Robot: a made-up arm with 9 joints. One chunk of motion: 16 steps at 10 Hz.
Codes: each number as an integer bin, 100 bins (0 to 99) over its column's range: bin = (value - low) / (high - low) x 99, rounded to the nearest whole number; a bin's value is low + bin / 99 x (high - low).
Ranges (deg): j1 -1.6..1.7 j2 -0.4..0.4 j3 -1.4..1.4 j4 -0.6..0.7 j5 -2.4..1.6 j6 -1.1..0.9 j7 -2..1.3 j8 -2.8..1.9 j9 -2.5..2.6
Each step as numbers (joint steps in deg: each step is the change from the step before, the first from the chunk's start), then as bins.
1 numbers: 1.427 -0.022 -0.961 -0.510 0.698 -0.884 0.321 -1.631 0.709
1 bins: 91 47 16 7 77 11 70 25 62
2 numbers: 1.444 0.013 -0.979 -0.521 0.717 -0.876 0.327 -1.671 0.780
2 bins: 91 51 15 6 77 11 70 24 64
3 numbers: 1.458 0.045 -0.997 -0.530 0.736 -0.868 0.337 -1.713 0.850
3 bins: 92 55 14 5 78 11 70 23 65
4 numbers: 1.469 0.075 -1.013 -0.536 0.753 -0.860 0.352 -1.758 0.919
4 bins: 92 59 14 5 78 12 71 22 66
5 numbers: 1.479 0.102 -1.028 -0.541 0.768 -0.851 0.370 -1.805 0.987
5 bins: 92 62 13 4 78 12 71 21 68
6 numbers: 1.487 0.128 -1.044 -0.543 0.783 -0.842 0.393 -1.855 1.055
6 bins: 93 65 13 4 79 13 72 20 69
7 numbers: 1.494 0.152 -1.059 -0.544 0.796 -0.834 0.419 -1.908 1.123
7 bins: 93 68 12 4 79 13 73 19 70
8 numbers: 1.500 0.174 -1.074 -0.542 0.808 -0.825 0.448 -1.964 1.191
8 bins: 93 71 12 4 79 14 73 18 72
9 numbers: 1.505 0.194 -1.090 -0.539 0.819 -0.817 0.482 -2.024 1.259
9 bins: 93 74 11 5 80 14 74 16 73
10 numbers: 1.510 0.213 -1.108 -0.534 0.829 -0.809 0.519 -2.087 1.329
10 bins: 93 76 10 5 80 14 76 15 74
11 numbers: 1.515 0.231 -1.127 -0.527 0.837 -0.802 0.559 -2.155 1.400
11 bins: 93 78 10 6 80 15 77 14 76
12 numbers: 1.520 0.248 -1.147 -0.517 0.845 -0.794 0.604 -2.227 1.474
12 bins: 94 80 9 6 80 15 78 12 77
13 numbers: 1.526 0.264 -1.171 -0.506 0.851 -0.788 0.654 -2.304 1.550
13 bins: 94 82 8 7 80 15 80 10 79
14 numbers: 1.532 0.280 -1.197 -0.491 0.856 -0.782 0.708 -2.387 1.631
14 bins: 94 84 7 8 81 16 81 9 80
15 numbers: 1.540 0.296 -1.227 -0.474 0.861 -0.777 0.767 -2.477 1.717
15 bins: 94 86 6 10 81 16 83 7 82
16 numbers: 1.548 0.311 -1.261 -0.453 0.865 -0.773 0.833 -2.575 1.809
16 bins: 94 88 5 11 81 16 85 5 84
